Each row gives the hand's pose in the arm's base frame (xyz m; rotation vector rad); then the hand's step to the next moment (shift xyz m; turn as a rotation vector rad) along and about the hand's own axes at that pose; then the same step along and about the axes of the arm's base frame.
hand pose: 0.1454 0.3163 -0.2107 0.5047 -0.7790 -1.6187
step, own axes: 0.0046 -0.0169 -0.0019 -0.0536 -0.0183 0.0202
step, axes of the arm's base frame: -0.0111 -0.0038 -0.0131 -0.0162 0.0577 -0.0047
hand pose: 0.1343 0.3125 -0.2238 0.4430 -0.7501 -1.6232
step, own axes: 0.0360 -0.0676 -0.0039 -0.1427 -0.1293 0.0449
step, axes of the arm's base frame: -0.0534 -0.0320 -0.0448 -0.0956 0.1564 -0.0742
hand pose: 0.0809 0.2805 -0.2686 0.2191 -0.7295 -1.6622
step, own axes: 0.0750 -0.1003 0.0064 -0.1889 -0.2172 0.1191
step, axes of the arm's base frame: -0.1033 -0.0627 -0.0336 -0.1954 0.2298 -0.0779
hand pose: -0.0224 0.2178 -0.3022 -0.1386 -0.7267 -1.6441
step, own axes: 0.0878 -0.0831 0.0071 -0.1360 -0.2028 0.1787
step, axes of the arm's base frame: -0.0986 -0.0683 0.0163 -0.2121 0.2158 0.0001
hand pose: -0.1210 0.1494 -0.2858 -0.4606 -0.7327 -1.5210
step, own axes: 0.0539 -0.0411 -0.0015 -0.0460 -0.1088 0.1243
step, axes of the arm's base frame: -0.0455 -0.0413 0.0287 -0.1204 0.1158 0.0387
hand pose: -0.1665 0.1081 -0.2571 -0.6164 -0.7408 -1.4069
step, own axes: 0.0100 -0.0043 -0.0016 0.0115 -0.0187 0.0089
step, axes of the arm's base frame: -0.0040 -0.0080 0.0065 -0.0193 -0.0020 0.0136
